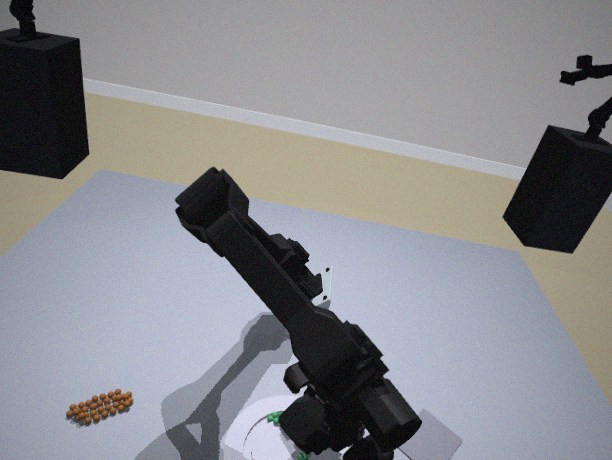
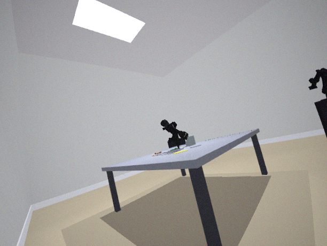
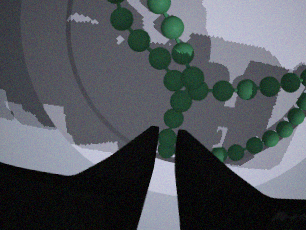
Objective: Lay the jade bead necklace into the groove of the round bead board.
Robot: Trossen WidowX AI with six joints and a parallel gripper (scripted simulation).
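Right now the round bead board is 2 cm ahead of my gripper tip, 5 cm to the right of it and 1 cm below it. Round my gripper tip: yellow strip (21 cm ahead, 17 cm to the left, 1 cm below); then flat grey square (3 cm behind, 18 cm to the left, 1 cm below).
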